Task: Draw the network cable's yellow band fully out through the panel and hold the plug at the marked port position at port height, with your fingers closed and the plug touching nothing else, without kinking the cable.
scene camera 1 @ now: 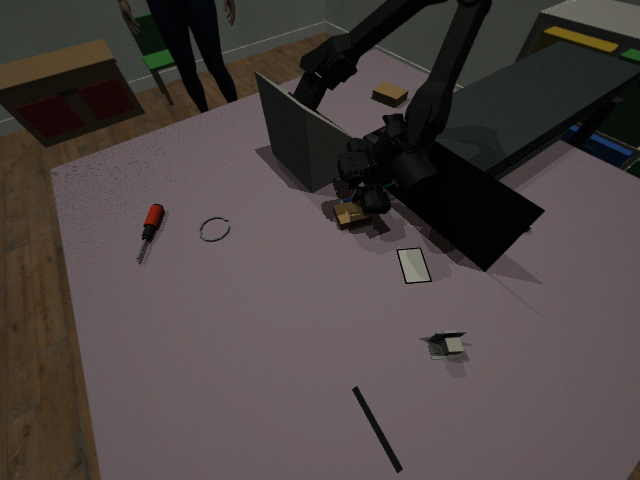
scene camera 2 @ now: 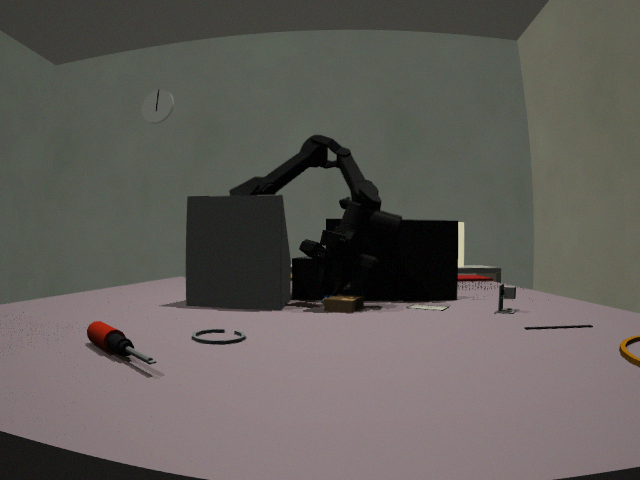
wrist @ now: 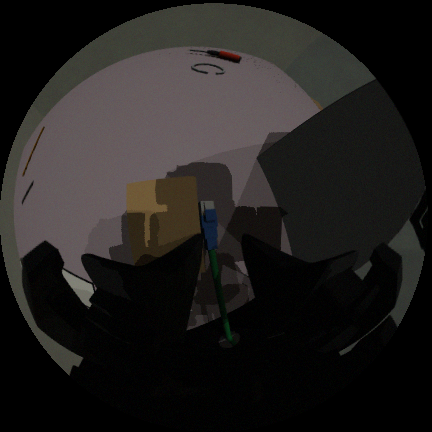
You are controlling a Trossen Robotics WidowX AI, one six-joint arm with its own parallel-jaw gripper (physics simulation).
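Places are measured from the arm's base along level axes (x ahead, y left, z up), in millimetres.
Where they show: gripper, between the fingertips: (scene camera 1: 351,195) (scene camera 2: 326,293) (wrist: 221,238); arm's base, origin of its link: (scene camera 1: 303,103) (scene camera 2: 236,226).
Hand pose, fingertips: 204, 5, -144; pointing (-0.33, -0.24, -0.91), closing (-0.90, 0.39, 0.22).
Things, the pixels of their top centre, and the offset from my fingertips, as dx, dy, dz. "spot": a spot on its surface instead.
- blue plug, centre of its top: (wrist: 210,225) (scene camera 1: 348,198) +4, -13, -2
- round hole, a spot on its surface: (wrist: 223,343) spot: +46, +120, +6
- dark panel, centre of its top: (scene camera 1: 456,154) (scene camera 2: 393,219) +153, +112, +170
- wooden block, centre of its top: (wrist: 161,228) (scene camera 2: 344,297) (scene camera 1: 352,210) +40, -25, -5
- white card, centre of its top: (wrist: 77,290) (scene camera 2: 428,307) (scene camera 1: 413,264) +223, +6, -29
- small bracket, a spot on its surface: (scene camera 1: 439,348) spot: +377, -77, -28
- black strip, centre of its top: (scene camera 2: 559,326) (scene camera 1: 375,426) +407, -249, -28
- grey ring, centre of its top: (scene camera 2: 218,334) (scene camera 1: 213,227) (wrist: 208,66) -122, -327, -25
- red screwdriver, centre of its top: (scene camera 2: 119,332) (scene camera 1: 144,228) (wrist: 215,49) -191, -466, +0
The blue plug (scene camera 1: 347,199) (wrist: 210,231), with a pale tip, lies close beside the wooden block; contact is unclear. Its green cable (wrist: 220,295) (scene camera 1: 388,184) runs back between my fingers to a round hole (wrist: 223,343) in the dark panel (scene camera 1: 465,206) (scene camera 2: 413,263). In the wrist view the cable looks gently bent. My gripper (wrist: 221,238) is partly open around the cable, with gaps on both sides, and the plug is beyond the fingertips. The yellow band does not show. I cannot tell which mark is the port position.
Nearby are the wooden block (scene camera 1: 347,214) (scene camera 2: 343,303) (wrist: 172,200) and an upright grey board (scene camera 1: 289,134) (scene camera 2: 235,253) (wrist: 350,175). A white card (scene camera 1: 413,266) (scene camera 2: 428,307), small bracket (scene camera 1: 439,348), black strip (scene camera 1: 377,428), grey ring (scene camera 1: 200,229) and red screwdriver (scene camera 1: 153,215) lie farther out.
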